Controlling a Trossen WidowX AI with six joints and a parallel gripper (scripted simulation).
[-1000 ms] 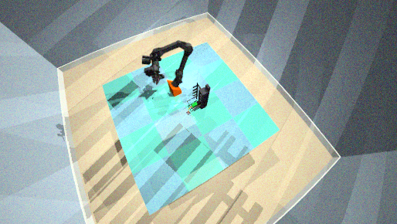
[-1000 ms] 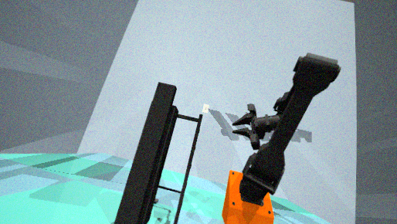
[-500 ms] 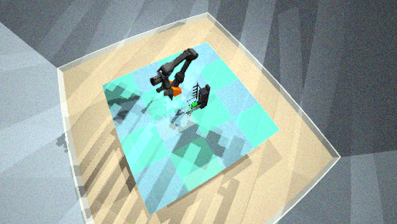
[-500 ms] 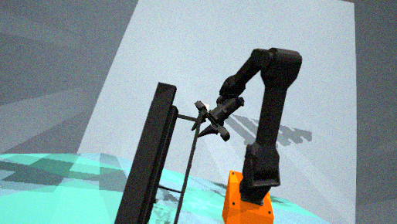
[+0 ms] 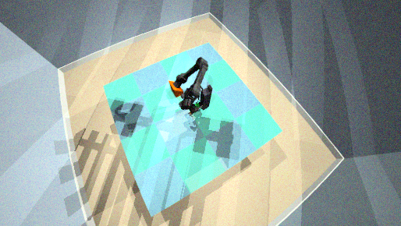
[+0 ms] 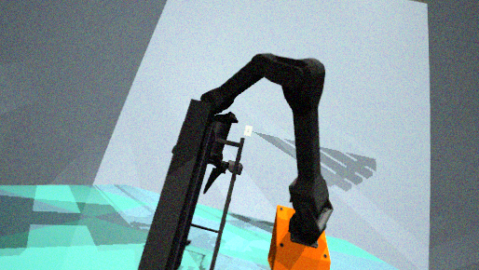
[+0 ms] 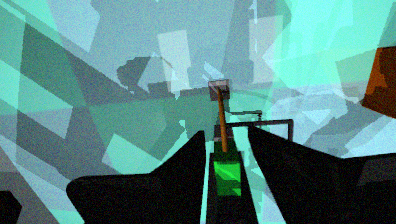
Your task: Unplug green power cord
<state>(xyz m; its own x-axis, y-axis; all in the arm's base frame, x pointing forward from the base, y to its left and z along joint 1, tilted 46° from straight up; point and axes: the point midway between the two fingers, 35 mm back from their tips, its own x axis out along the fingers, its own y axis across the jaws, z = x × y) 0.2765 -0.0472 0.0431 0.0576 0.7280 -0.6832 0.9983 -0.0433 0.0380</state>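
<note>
Now: gripper tip 12 cm above the dark end block. The rest, counted from my gripper tip: black strip: 18 cm to the left, 2 cm above.
</note>
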